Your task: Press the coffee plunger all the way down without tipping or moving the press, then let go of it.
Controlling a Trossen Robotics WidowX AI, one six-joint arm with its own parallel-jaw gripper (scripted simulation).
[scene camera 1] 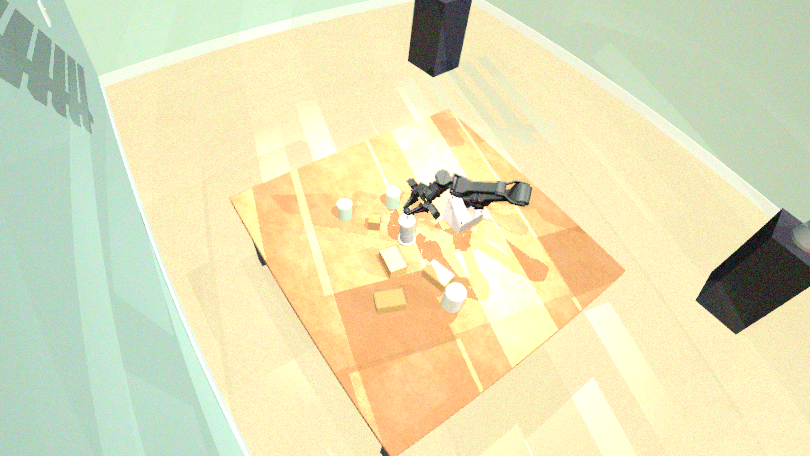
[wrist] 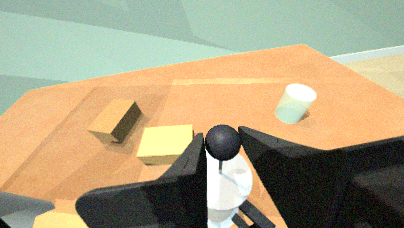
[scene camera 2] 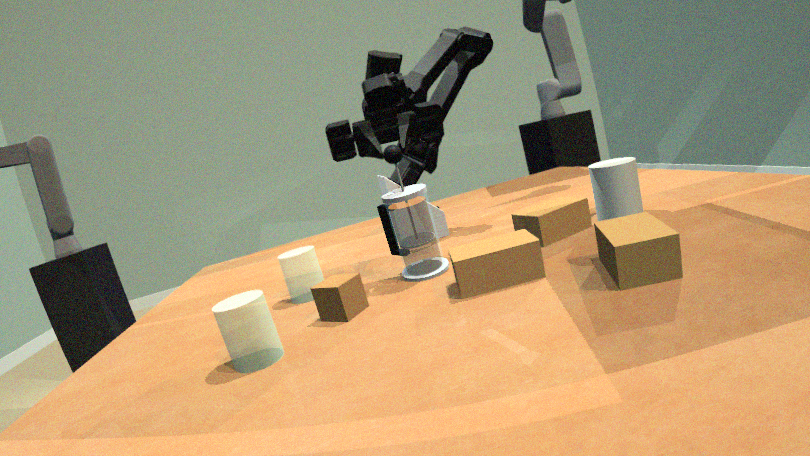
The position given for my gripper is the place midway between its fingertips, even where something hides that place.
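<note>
You'd find my gripper at [scene camera 2: 393, 153], and that same gripper [scene camera 1: 405, 211] [wrist: 220, 134] shows in those other views too. There's a coffee press [scene camera 2: 406, 216] as well, plus a brown cube [scene camera 2: 339, 298], and I can also see a white cylinder [scene camera 2: 615, 182].
</note>
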